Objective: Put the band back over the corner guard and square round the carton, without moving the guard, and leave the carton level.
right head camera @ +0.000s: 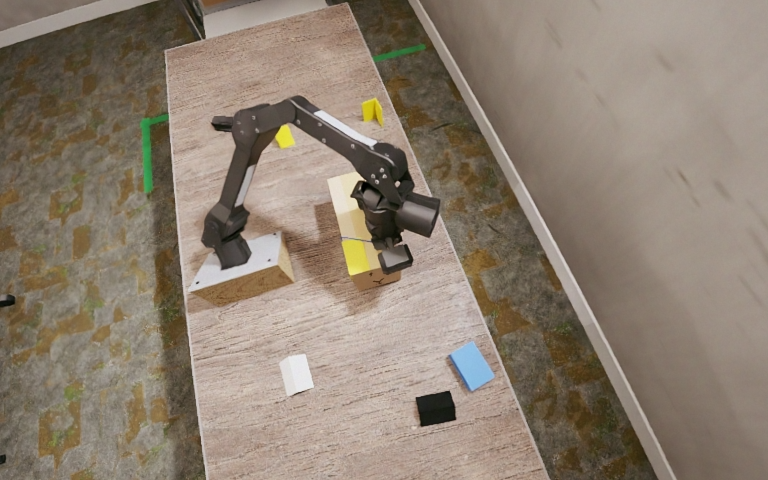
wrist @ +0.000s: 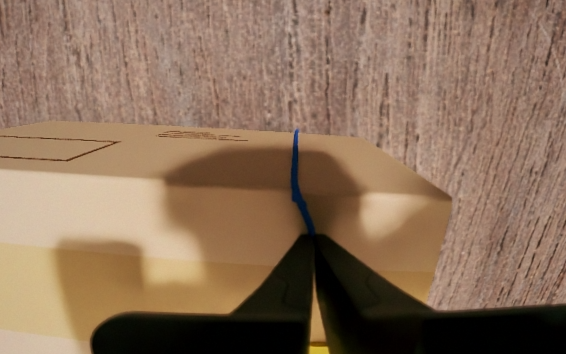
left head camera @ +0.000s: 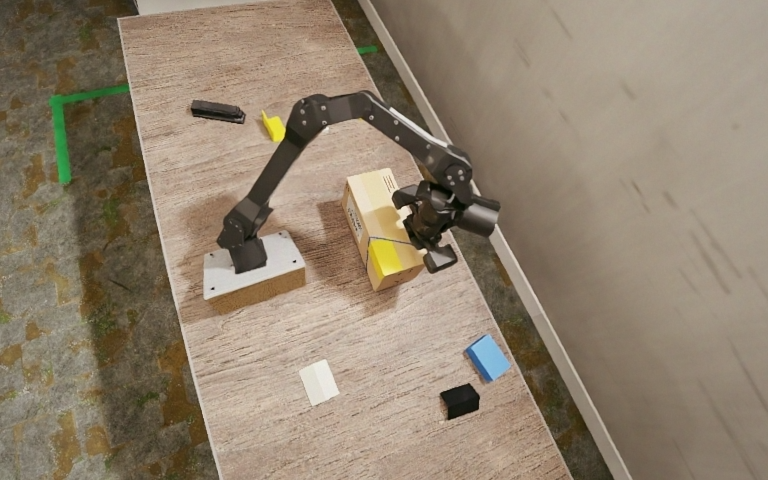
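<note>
The tan carton stands on the table, apparently level. A yellow corner guard sits over a top edge at its near end. The thin blue band crosses the carton's top slantwise, along the guard's far edge, and bends where it passes over the carton edge in the wrist view. My gripper is shut on the band, low above the carton top beside the guard. The fingers and wrist hide part of the top and guard.
A black stapler-like object and yellow angle pieces lie beyond the carton; another yellow angle piece stands there. A white angle piece, blue block and black block lie nearer.
</note>
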